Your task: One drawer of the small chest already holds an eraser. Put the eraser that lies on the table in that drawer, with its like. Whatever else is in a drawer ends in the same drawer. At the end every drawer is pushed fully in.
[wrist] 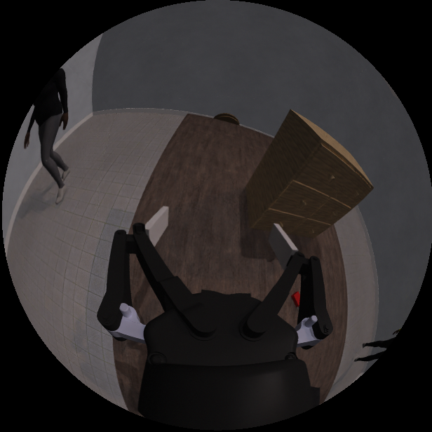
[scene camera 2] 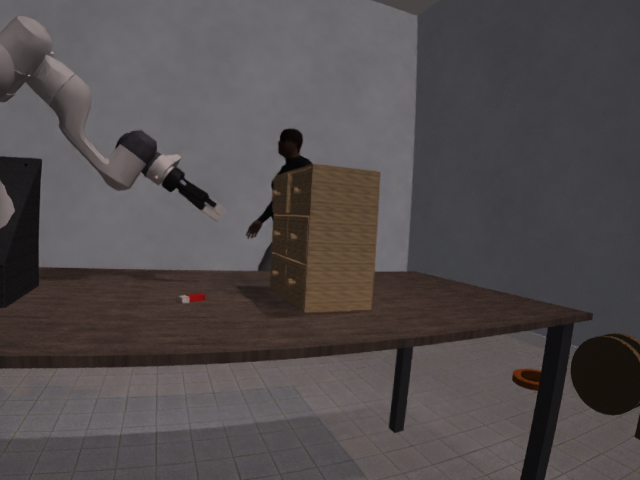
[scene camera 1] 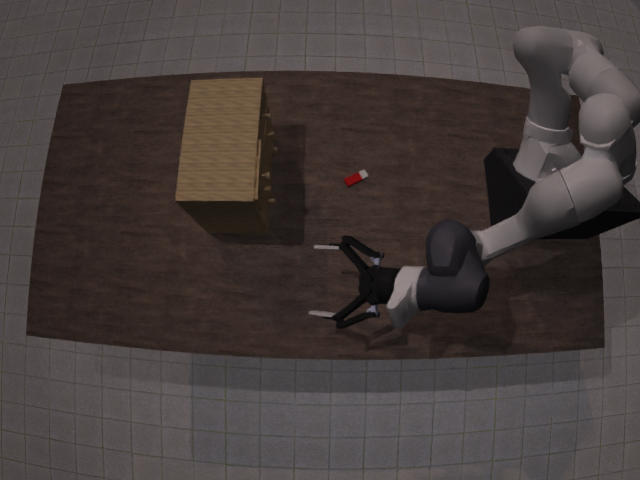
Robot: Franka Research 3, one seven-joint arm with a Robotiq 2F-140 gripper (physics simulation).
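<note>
The eraser (scene camera 1: 353, 179) (scene camera 2: 196, 298) (wrist: 296, 299), red with a white end, lies on the table in front of the chest; in the wrist view a finger linkage partly hides it. The small wooden chest (scene camera 1: 222, 139) (scene camera 2: 341, 237) (wrist: 285, 170) stands upright, its knobbed drawers in two columns facing the robot's base side. The near top drawer (scene camera 2: 301, 192) seems to stand very slightly proud; the other fronts look flush. No drawer's inside shows, so the other eraser is hidden. My gripper (scene camera 1: 312, 279) (scene camera 2: 216, 211) (wrist: 220, 224) is open and empty, above the table, tilted toward the chest's side, apart from chest and eraser.
The table (scene camera 1: 155, 289) (scene camera 2: 129, 330) (wrist: 205, 175) carries the chest toward its far end from the arm. The arm's black base block (scene camera 1: 504, 201) (scene camera 2: 23, 222) stands at the other end. A person (scene camera 2: 292, 160) (wrist: 50, 115) is beyond the table. An orange ring (scene camera 2: 518, 380) lies on the floor.
</note>
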